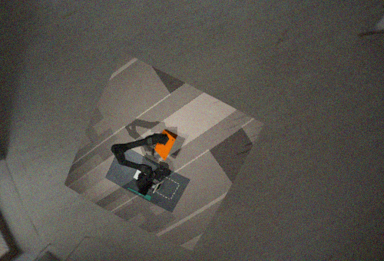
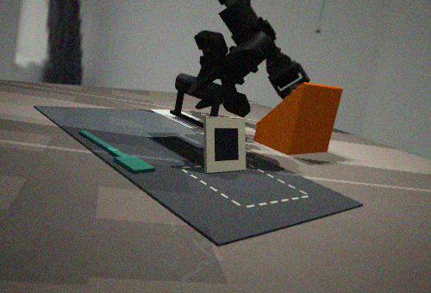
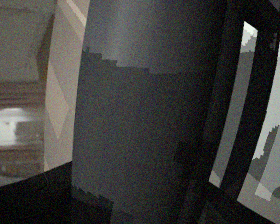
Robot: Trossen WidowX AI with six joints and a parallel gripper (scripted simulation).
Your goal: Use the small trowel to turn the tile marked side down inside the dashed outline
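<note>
My gripper tip is now 30 mm past the tile, 90 mm to the right of it and 60 mm above it. The rest, counted from my gripper tip: dark mat 10 mm ahead, 20 mm to the right, 120 mm below.
</note>
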